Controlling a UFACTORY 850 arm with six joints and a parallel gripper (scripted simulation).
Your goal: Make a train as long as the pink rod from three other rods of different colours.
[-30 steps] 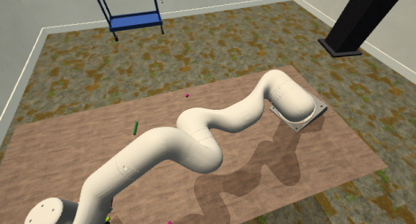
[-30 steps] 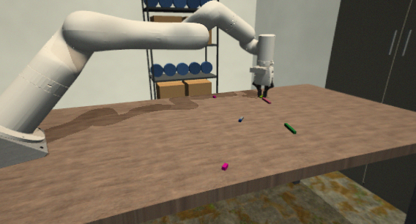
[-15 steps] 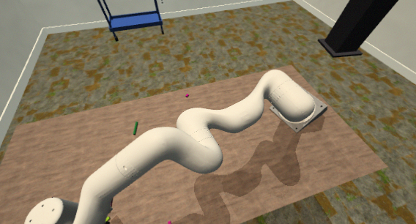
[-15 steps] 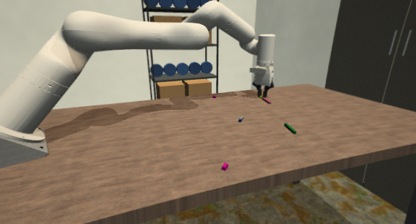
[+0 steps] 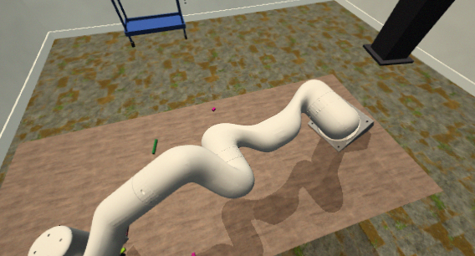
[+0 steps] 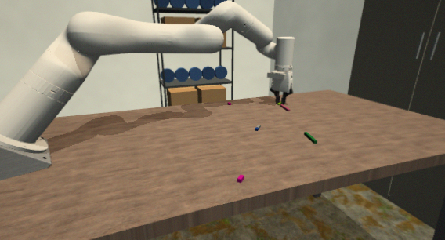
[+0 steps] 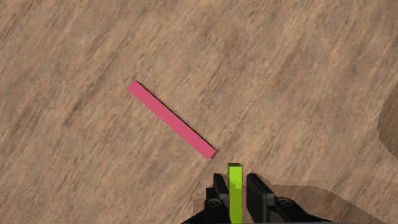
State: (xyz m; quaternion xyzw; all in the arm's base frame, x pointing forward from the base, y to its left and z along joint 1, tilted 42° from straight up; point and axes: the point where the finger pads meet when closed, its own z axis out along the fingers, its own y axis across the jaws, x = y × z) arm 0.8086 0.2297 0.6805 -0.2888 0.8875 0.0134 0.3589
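The lime rod lies 20 mm below my hand. Round my hand: blue rod: 230 mm behind, 330 mm to the right, 20 mm below; grey rod: 220 mm behind, 310 mm to the right, 20 mm below; pink rod: 10 mm behind, 80 mm to the right, 20 mm below.
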